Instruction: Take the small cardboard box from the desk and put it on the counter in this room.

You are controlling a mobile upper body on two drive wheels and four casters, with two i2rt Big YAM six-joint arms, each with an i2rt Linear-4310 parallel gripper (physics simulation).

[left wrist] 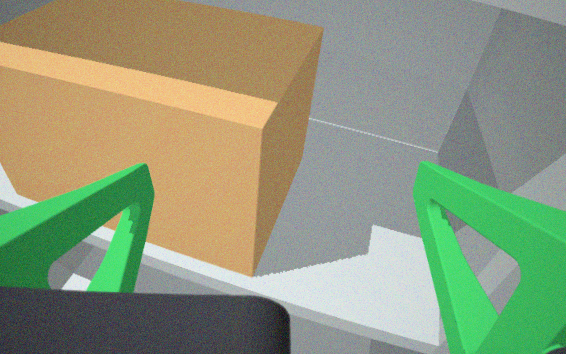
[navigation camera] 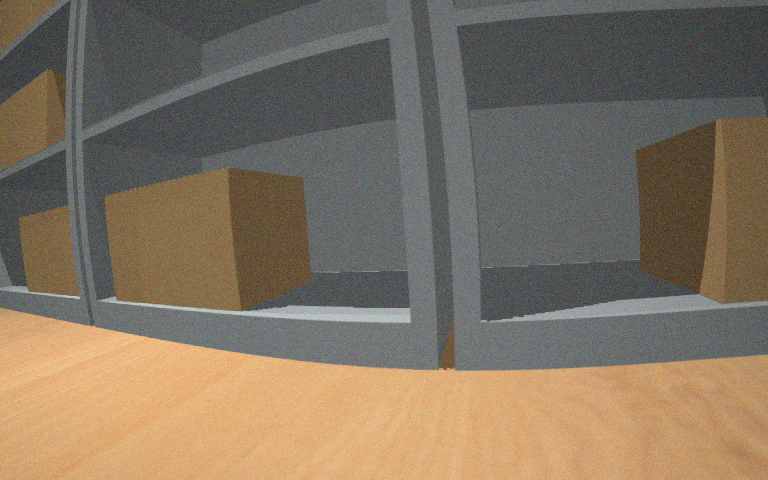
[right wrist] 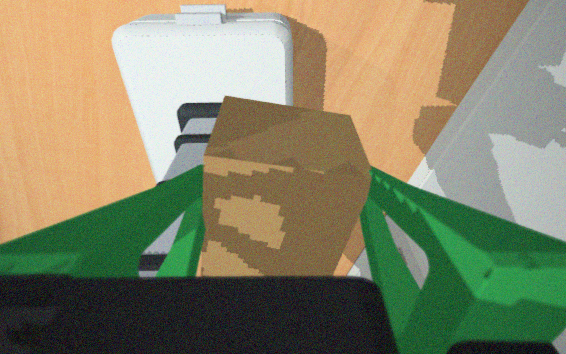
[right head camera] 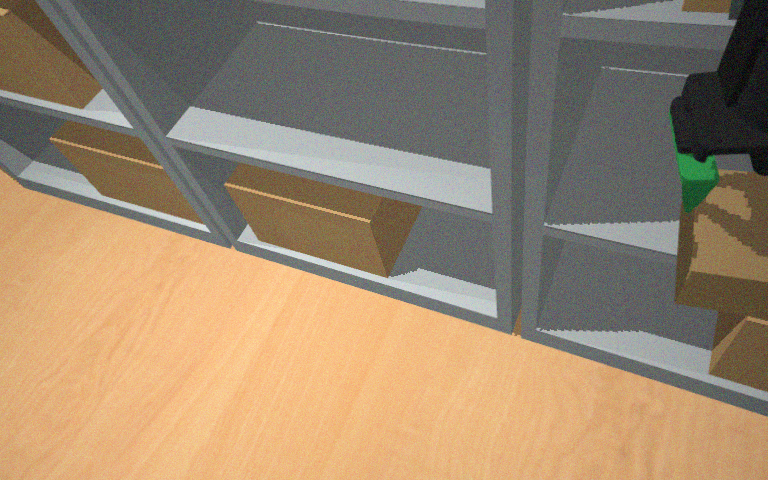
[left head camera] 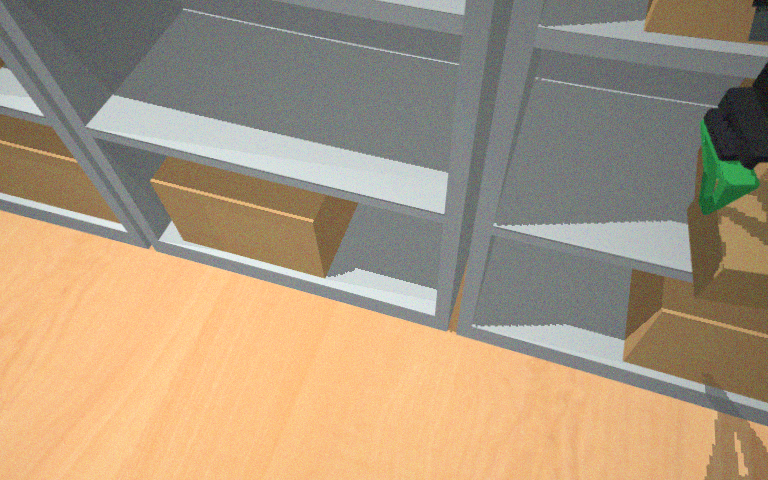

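The small cardboard box is held between the green fingers of my right gripper. My right gripper is shut on it, with one finger against each side. In both head camera views the box hangs at the right edge, in front of the shelves. My left gripper is open with its fingers wide apart. It holds nothing and faces a shelf that carries a larger cardboard box. The desk and the counter do not show in these views.
Grey shelf units stand in front across the view. Larger cardboard boxes stand on their shelves. The wood floor runs up to them. The robot's white base shows below the right gripper.
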